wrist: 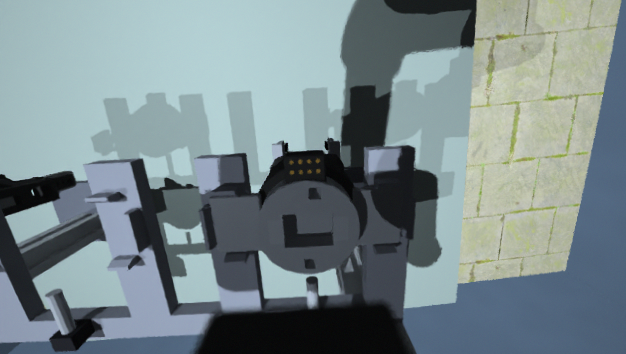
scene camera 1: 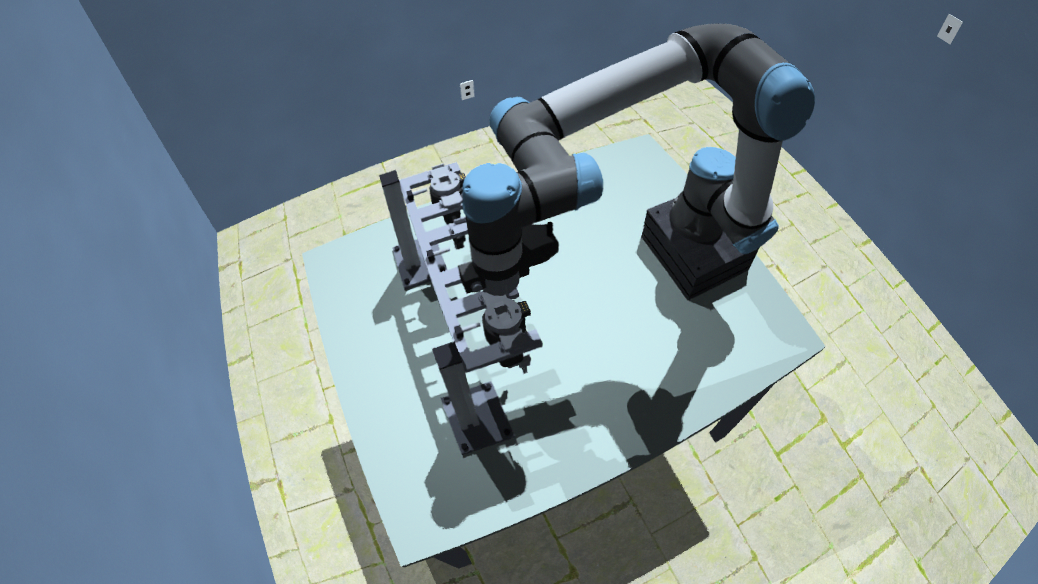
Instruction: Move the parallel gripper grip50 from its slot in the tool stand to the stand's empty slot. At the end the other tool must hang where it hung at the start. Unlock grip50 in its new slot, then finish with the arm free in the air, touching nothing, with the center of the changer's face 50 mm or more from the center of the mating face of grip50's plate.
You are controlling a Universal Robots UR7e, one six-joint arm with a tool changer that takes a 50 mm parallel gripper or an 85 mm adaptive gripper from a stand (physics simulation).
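Frame: origin at the arm's base, x ahead, y left, z up, level; millimetres.
Where they show: arm's base at its link origin: (scene camera 1: 697, 218).
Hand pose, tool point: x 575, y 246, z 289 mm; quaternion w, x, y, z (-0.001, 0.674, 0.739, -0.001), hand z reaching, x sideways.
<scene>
Things, the pixels of their top centre, and the offset from my tool point. "*": a spot on its surface instead. Level surfaces: height alone.
- grip50's round grey plate at a spot on its surface: (wrist: 312, 204) (scene camera 1: 513, 311) * 1 mm left, 18 mm back, 101 mm down
- tool at its top centre: (scene camera 1: 446, 180) 359 mm right, 29 mm ahead, 101 mm down
- pin at a spot on its surface: (wrist: 62, 315) * 171 mm right, 75 mm ahead, 107 mm down
- post at a spot on its surface: (scene camera 1: 455, 384) * 73 mm left, 110 mm ahead, 176 mm down
- dark finger part at a spot on its surface: (wrist: 35, 192) * 307 mm right, 31 mm ahead, 228 mm down
- pale table at its surface level: 400 mm down
grip50's round grey plate (scene camera 1: 503, 312) (wrist: 312, 204) hangs between the two tines of the near end slot of the tool stand (scene camera 1: 400, 217) (wrist: 180, 321). Its mating face shows uncovered in the wrist view. The gripper's fingers (wrist: 306, 147) stand apart, with no thing between them. The arm's changer (scene camera 1: 500, 281) is above and off the plate; its dark edge (wrist: 305, 332) shows blurred in the wrist view. The exact gap cannot be told. The other tool (scene camera 1: 444, 181) hangs in the far end slot. The middle slot between them holds no tool; its tine (wrist: 114, 182) and pin (wrist: 62, 315) show in the wrist view.
The near stand post (scene camera 1: 455, 384) rises from a bolted foot close to grip50. A dark finger part (wrist: 35, 192) shows at the left edge of the wrist view. The arm's base (scene camera 1: 696, 254) stands on the pale table (scene camera 1: 602, 341). A dark wrist-mounted part (scene camera 1: 540, 243) sticks out beside the changer.
</scene>
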